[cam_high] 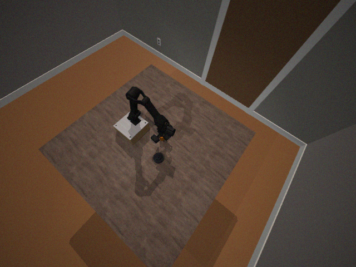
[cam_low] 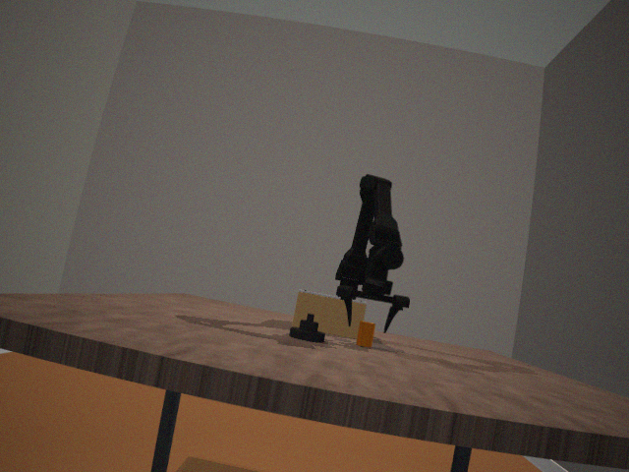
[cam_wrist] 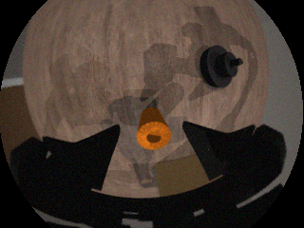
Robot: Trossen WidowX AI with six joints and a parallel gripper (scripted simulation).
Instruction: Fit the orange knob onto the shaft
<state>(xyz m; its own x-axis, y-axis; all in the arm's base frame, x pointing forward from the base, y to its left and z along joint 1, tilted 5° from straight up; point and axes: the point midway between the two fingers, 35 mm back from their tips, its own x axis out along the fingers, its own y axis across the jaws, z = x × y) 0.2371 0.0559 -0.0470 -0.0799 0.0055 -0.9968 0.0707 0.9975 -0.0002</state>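
The orange knob lies 1 cm below my gripper tip. From my gripper tip the other things lie so: pedestal (15 cm to the right, 9 cm ahead, 1 cm below).
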